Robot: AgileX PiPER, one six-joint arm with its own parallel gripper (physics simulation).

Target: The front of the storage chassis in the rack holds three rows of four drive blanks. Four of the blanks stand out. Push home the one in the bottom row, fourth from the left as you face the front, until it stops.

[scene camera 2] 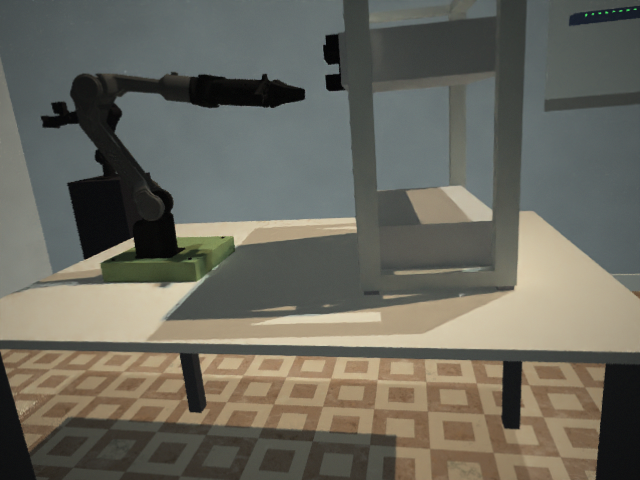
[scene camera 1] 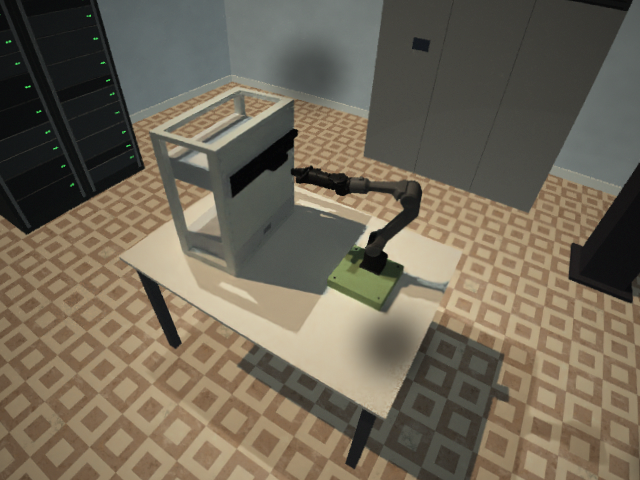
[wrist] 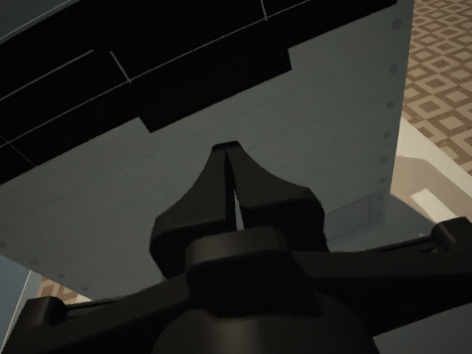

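Observation:
The dark drive blanks (scene camera 1: 261, 162) (wrist: 60, 115) cross the upper front of the pale rack (scene camera 1: 224, 217) (scene camera 2: 367, 206). In the wrist view, the bottom-row fourth blank (wrist: 345, 14) is at the right end, partly cut off above. Its depth is hard to judge in the dark. The bottom-row third blank (wrist: 215, 90) stands out, making a step in the lower edge. In scene camera 2, dark blocks stand out at an upper level (scene camera 2: 331, 49) and a lower level (scene camera 2: 333, 82). My gripper (scene camera 1: 293, 171) (scene camera 2: 303, 94) (wrist: 228, 158) is shut and empty, a short way before the rack front, slightly below the blanks.
My arm stands on a green base (scene camera 1: 361, 284) (scene camera 2: 149, 271) on the white table (scene camera 1: 330, 356) (scene camera 2: 289, 346). A second arm (scene camera 2: 64, 119) shows behind mine. Dark server cabinets (scene camera 1: 62, 103) and a grey cabinet (scene camera 1: 465, 103) stand beyond the table.

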